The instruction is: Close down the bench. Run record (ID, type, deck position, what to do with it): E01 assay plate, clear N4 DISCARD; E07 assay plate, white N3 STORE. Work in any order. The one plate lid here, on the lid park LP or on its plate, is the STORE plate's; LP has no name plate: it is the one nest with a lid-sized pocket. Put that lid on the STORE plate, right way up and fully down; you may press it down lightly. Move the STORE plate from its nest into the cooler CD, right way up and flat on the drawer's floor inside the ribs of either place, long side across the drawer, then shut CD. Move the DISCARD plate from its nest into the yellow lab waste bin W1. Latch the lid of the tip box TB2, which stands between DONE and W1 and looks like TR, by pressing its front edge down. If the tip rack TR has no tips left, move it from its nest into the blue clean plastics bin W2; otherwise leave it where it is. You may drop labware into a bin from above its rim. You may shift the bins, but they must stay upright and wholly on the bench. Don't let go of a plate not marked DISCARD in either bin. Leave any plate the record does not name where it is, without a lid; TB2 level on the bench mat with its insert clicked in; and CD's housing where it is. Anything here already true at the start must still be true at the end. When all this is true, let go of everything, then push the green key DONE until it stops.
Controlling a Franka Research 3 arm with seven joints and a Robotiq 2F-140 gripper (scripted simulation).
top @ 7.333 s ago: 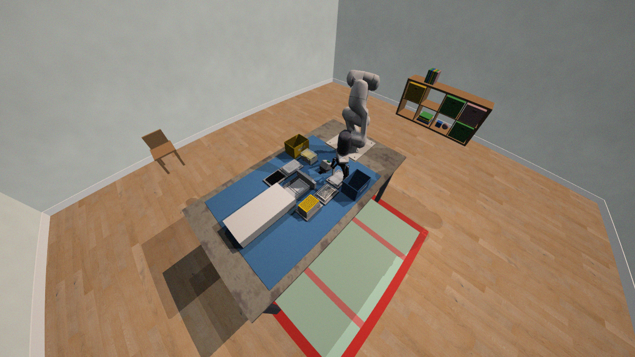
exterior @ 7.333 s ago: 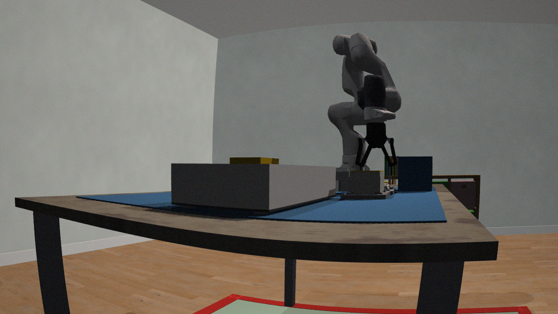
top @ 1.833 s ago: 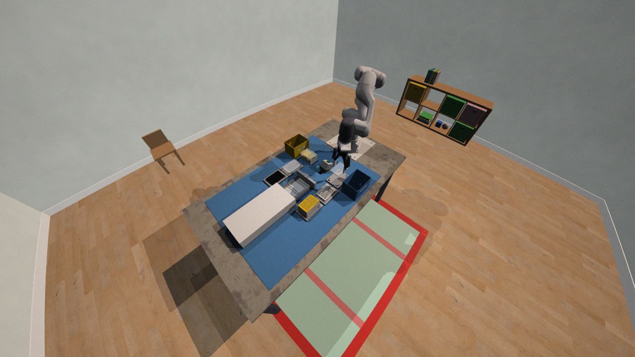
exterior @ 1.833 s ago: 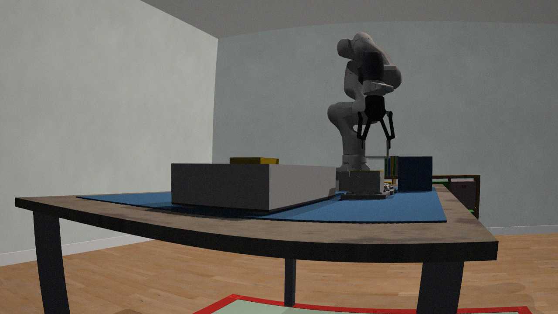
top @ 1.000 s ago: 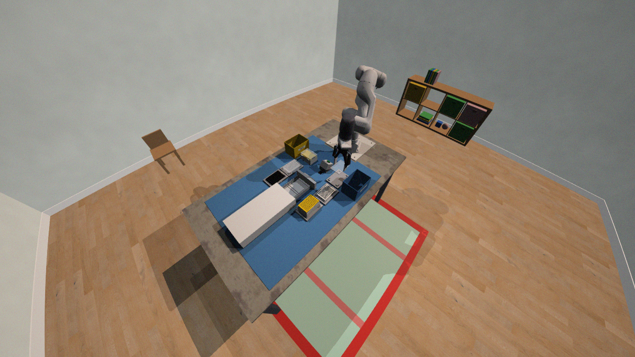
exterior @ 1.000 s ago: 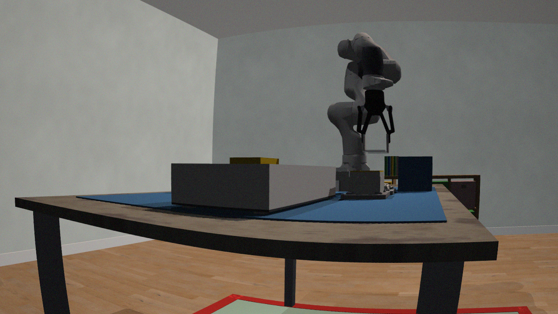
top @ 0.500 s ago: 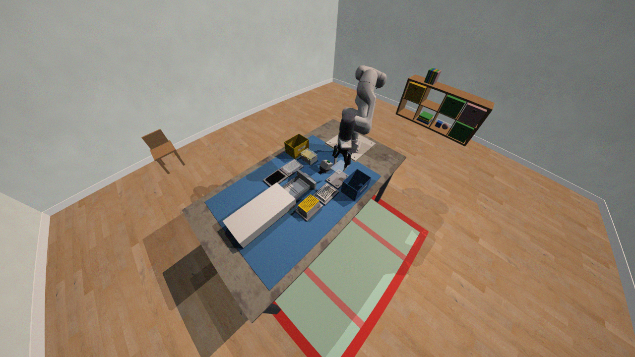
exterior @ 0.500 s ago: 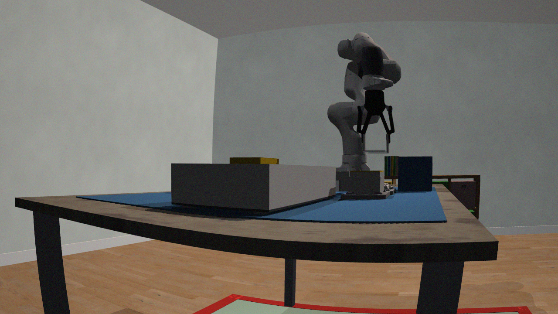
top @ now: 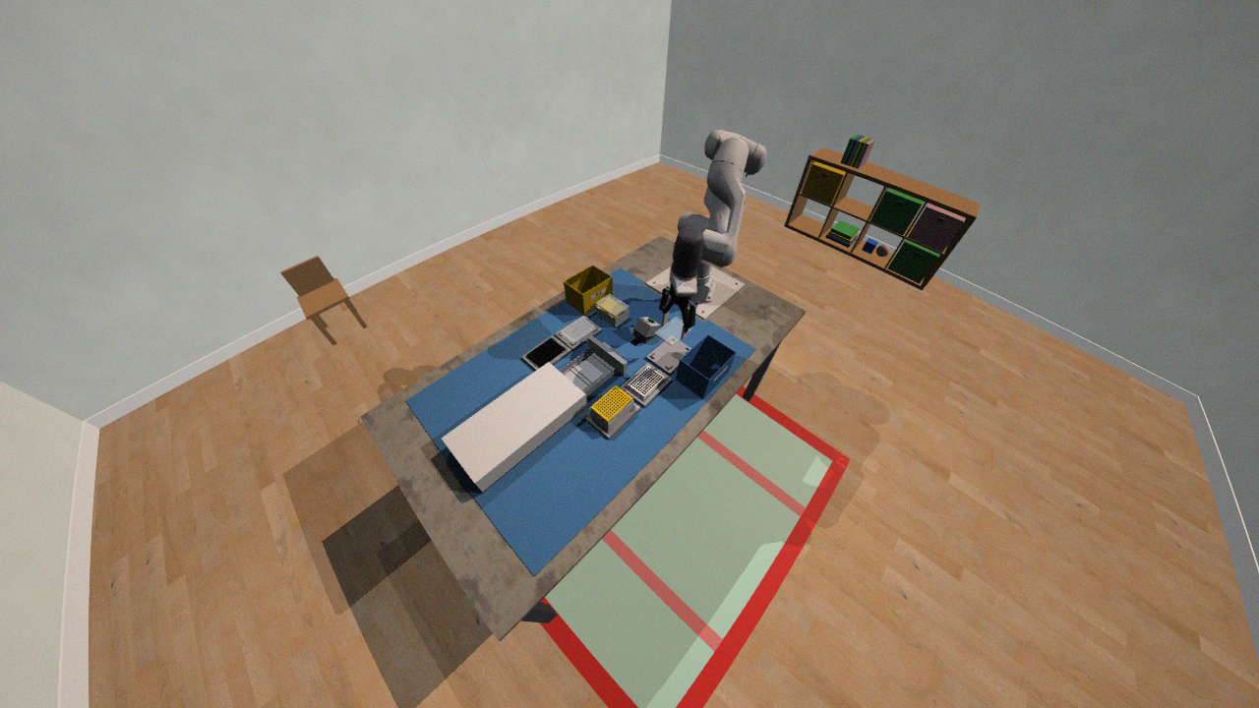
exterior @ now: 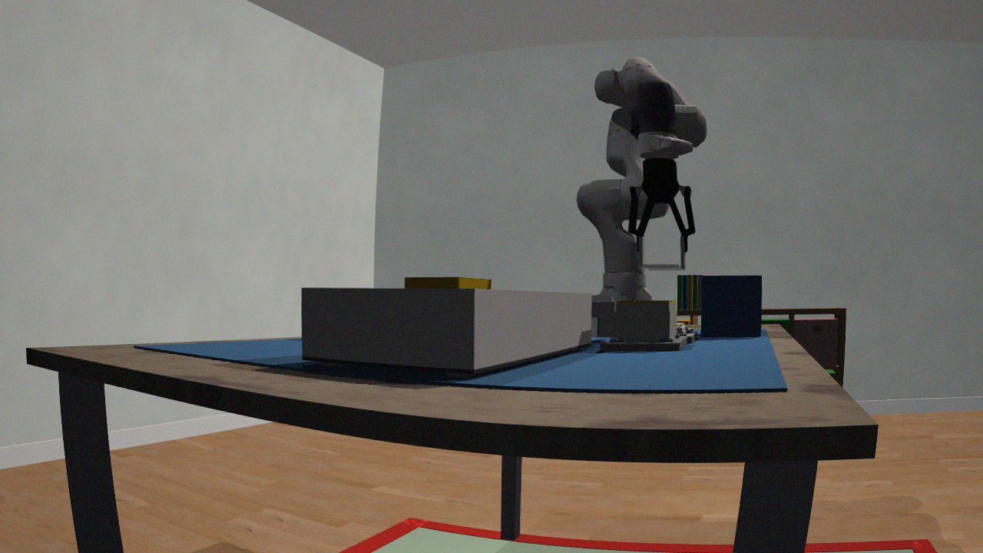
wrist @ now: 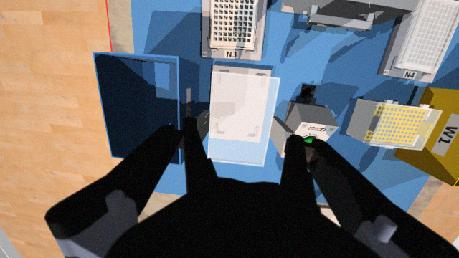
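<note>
Right now my hand is 180 mm short of the white plate, 140 mm above it and 10 mm to the left of it. Also, from my hand: plate lid: 20 mm below; lid park nest: 160 mm below; blue bin W2: 160 mm to the left, 130 mm below, 20 mm ahead.
</note>
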